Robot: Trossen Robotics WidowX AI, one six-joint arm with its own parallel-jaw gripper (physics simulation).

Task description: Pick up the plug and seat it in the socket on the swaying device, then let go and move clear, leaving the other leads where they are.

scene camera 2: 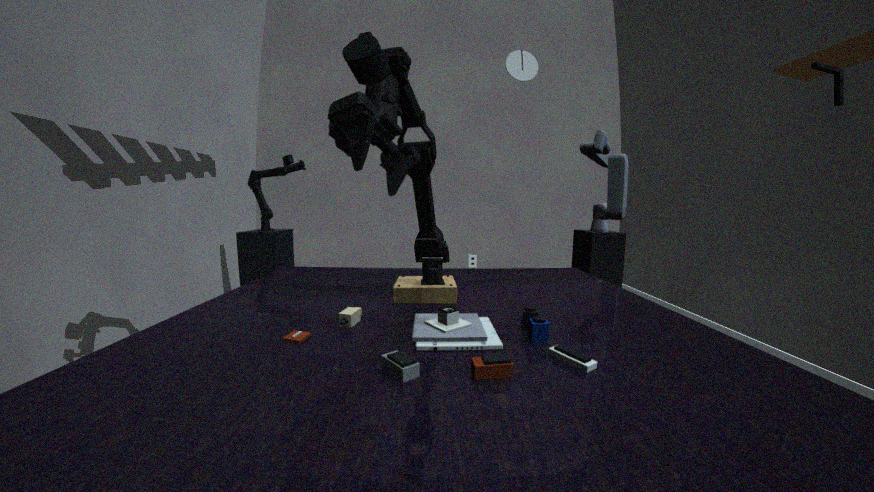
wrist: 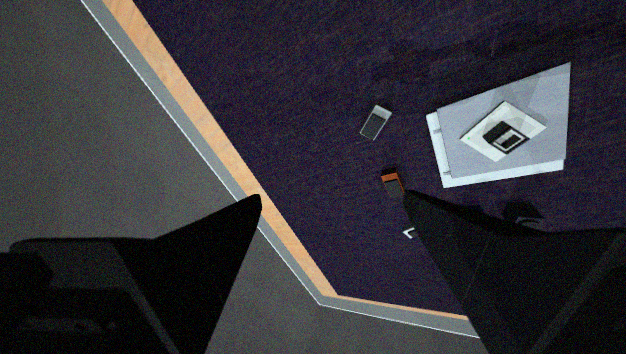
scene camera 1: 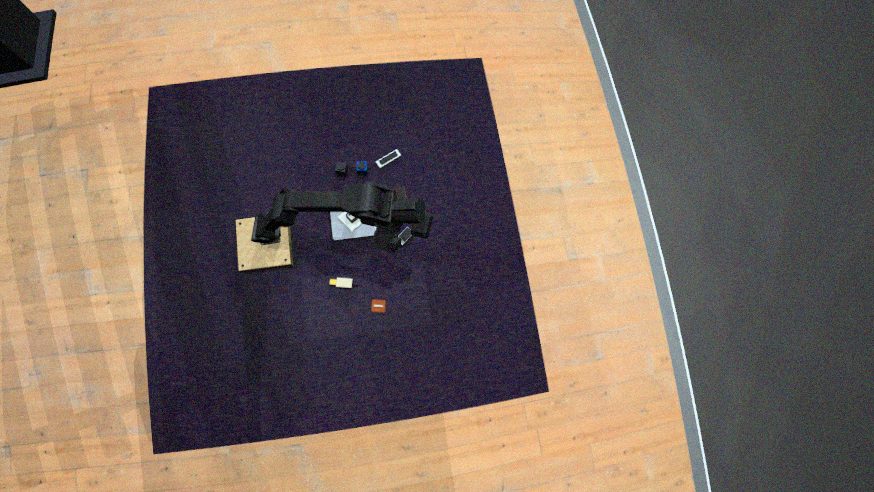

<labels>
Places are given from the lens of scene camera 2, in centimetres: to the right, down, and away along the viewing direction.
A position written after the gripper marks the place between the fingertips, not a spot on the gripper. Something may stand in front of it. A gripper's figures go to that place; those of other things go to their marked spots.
gripper (scene camera 2: 376, 183): -9, -9, 47
orange-and-black connector (scene camera 2: 496, 365): 9, 18, 47
</labels>
